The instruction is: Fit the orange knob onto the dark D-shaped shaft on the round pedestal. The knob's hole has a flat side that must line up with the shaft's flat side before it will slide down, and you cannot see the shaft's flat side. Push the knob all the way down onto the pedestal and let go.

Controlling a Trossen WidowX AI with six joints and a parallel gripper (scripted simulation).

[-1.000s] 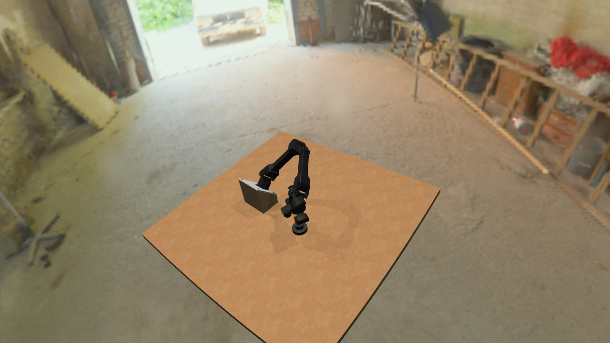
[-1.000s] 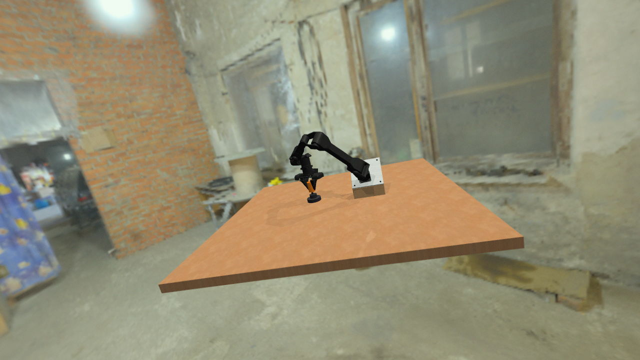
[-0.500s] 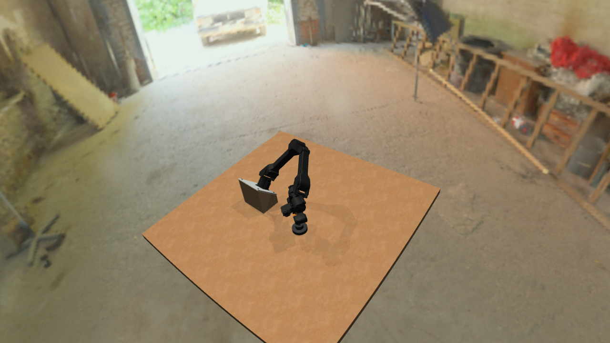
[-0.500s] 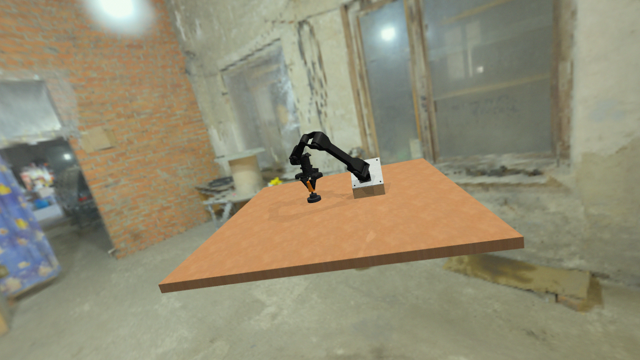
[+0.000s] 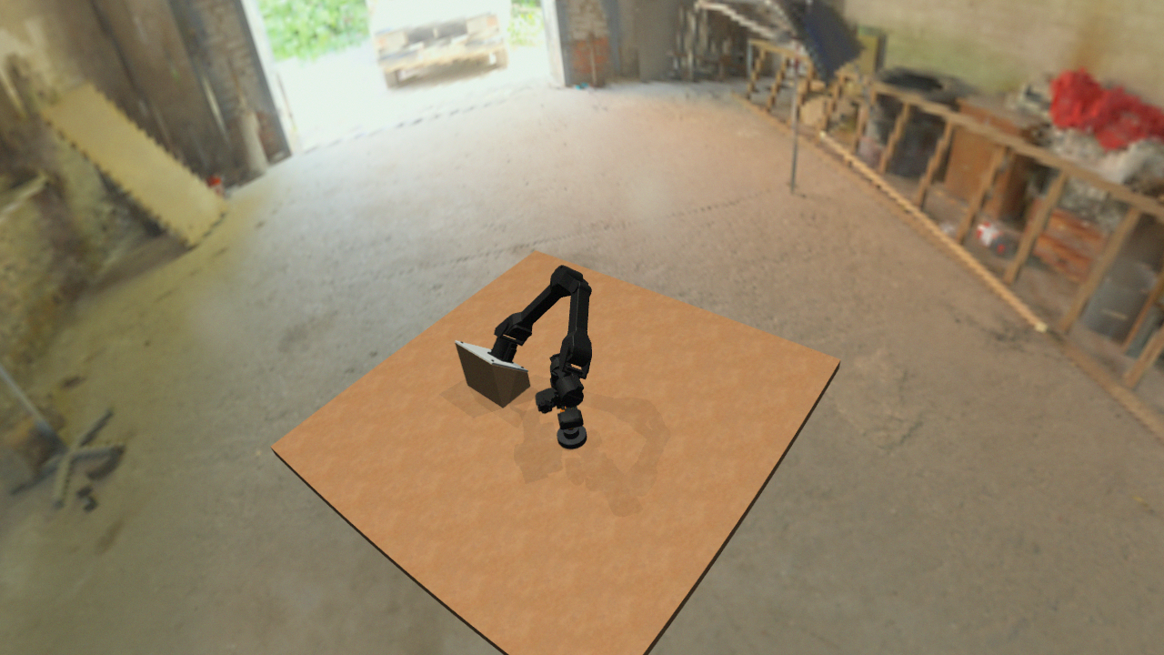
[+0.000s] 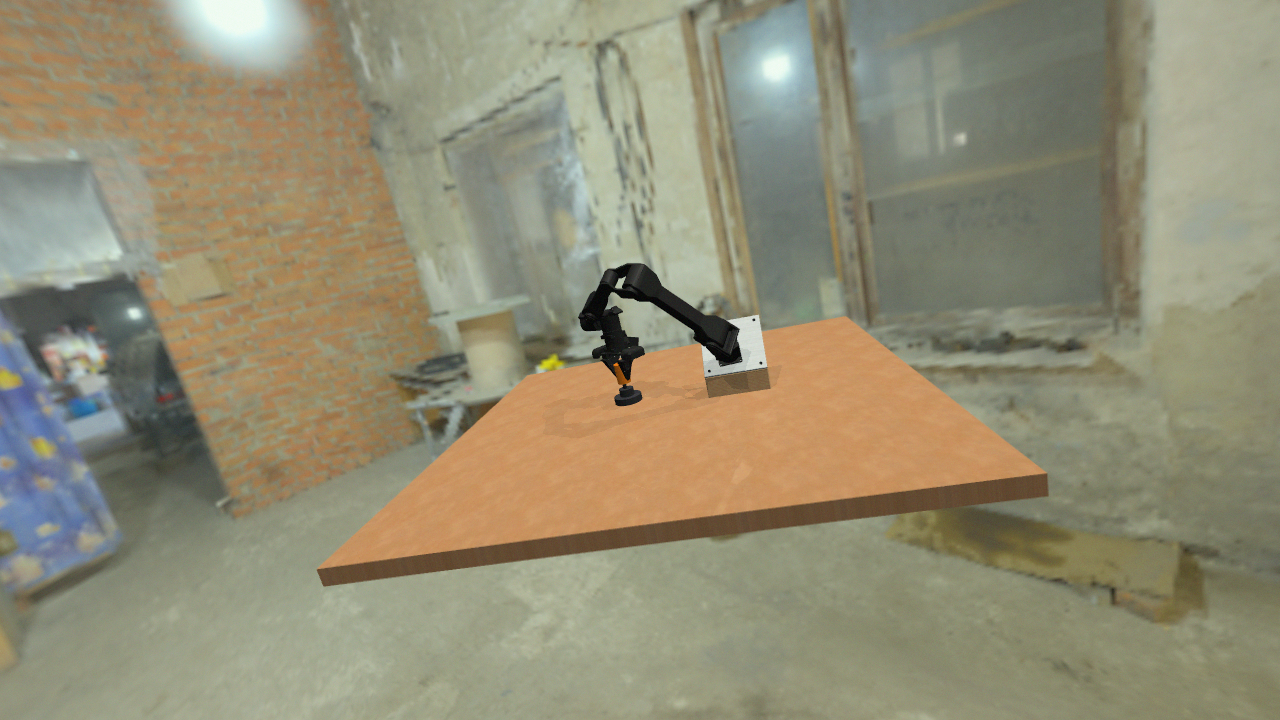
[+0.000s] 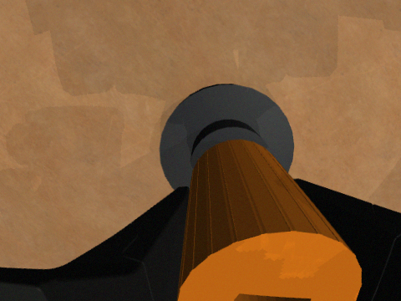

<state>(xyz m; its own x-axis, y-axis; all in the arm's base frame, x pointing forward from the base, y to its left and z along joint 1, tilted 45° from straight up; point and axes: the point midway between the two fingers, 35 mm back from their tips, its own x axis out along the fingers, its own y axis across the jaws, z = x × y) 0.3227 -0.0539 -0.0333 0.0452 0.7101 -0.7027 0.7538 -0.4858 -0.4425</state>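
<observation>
My gripper tip is 20 mm below the orange knob. Round my gripper tip: pedestal 40 mm below.
</observation>
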